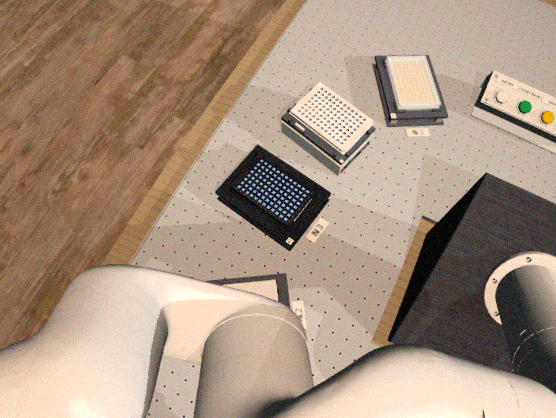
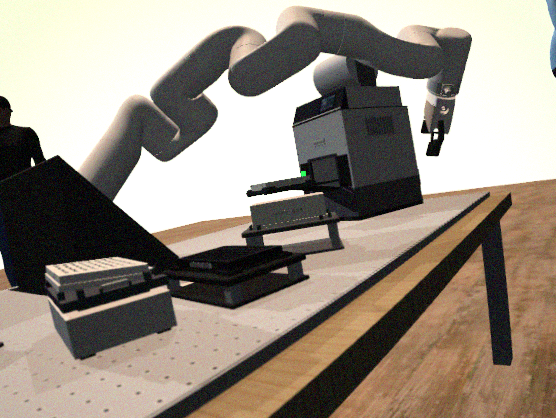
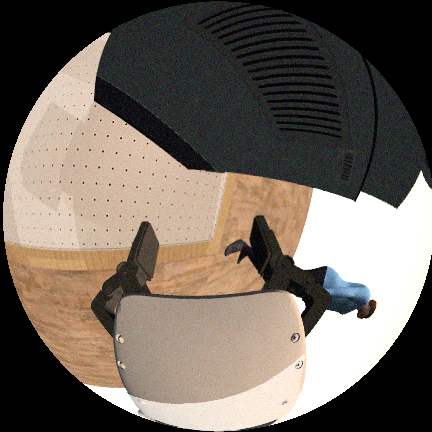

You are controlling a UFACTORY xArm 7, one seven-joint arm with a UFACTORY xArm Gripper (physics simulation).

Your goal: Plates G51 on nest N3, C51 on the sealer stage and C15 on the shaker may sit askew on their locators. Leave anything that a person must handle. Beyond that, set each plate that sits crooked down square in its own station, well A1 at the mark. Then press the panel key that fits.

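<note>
Black plate G51 (image 1: 275, 190) (image 2: 235, 256) with blue wells lies on dark nest N3 (image 1: 303, 227) (image 2: 295, 259). White plate C15 (image 1: 332, 117) (image 2: 95, 267) lies on the shaker (image 1: 312, 148) (image 2: 120, 315). The sealer stage (image 2: 248, 193) juts from the sealer; the plate on it shows edge-on and too small to judge. Whether any of these plates is askew I cannot tell. The panel (image 1: 505, 116) shows white (image 1: 501, 96), green (image 1: 525, 107) and amber (image 1: 548, 117) keys. My gripper (image 2: 434, 142) (image 3: 201, 230) is open and empty, high beyond the sealer, far from the plates.
The sealer (image 2: 382, 150) (image 3: 210, 90) stands close to my gripper. A pale plate (image 1: 412, 82) sits on nest N1. Nest N2 (image 1: 283, 287) is partly hidden by my arm. A black plinth (image 1: 460, 250) carries the arm base. People (image 2: 20, 145) (image 3: 345, 295) stand around the table.
</note>
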